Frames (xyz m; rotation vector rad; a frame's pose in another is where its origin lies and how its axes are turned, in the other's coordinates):
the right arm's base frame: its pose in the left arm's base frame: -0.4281 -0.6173 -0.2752 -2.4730 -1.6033 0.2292
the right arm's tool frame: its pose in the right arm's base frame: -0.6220 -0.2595 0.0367 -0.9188 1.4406 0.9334
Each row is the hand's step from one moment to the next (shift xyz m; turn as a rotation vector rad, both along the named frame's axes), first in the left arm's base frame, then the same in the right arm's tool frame.
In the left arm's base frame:
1: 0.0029 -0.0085 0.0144 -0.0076 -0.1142 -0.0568
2: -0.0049 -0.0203 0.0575 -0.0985 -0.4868 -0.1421
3: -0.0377 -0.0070 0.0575 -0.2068 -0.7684 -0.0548
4: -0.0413 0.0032 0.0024 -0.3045 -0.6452 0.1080
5: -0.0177 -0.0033 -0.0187 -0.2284 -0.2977 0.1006
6: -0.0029 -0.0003 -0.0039 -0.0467 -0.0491 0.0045
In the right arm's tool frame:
1: 0.0156 0.0067 0.0005 -0.0437 0.1199 0.0057
2: 0.0577 0.0141 -0.0146 -0.0999 0.5035 -0.0584
3: 0.0504 0.0025 -0.0472 -0.0009 0.7786 -0.1730
4: -0.0052 -0.0015 -0.0411 0.1270 0.6431 -0.3015
5: -0.0210 0.0061 -0.0140 0.0929 0.2953 -0.2347
6: -0.0043 0.0009 -0.0021 0.0019 0.0504 -0.0454

